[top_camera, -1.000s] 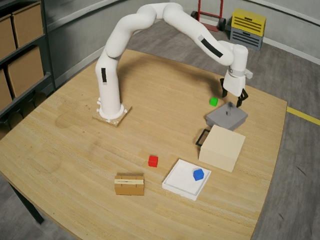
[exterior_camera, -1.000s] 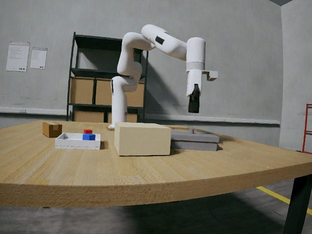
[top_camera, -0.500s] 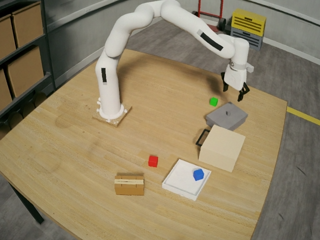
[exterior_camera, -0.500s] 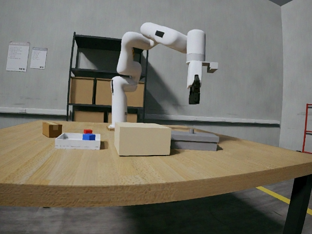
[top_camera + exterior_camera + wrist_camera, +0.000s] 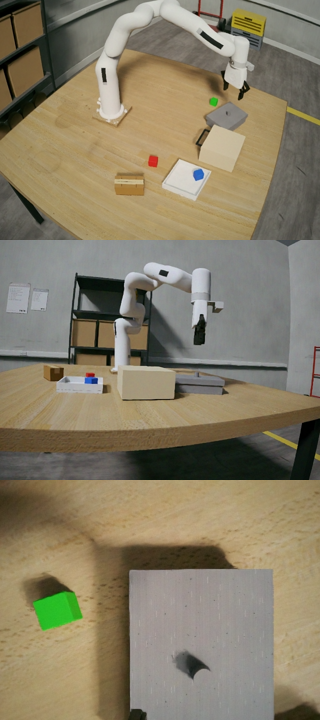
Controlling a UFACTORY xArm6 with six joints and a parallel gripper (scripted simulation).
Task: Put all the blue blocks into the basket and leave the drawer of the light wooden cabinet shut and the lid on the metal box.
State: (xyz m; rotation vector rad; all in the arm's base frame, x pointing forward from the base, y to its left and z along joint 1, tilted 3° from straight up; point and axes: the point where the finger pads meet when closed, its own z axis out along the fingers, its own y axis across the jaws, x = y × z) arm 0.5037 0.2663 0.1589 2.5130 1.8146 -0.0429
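The cardboard box is 160 mm behind my hand, 570 mm to the right of it and 150 mm below it. Also, from my hand: grey lid (140 mm below); metal box (160 mm below); light wooden cabinet (50 mm ahead, 210 mm to the right, 150 mm below).
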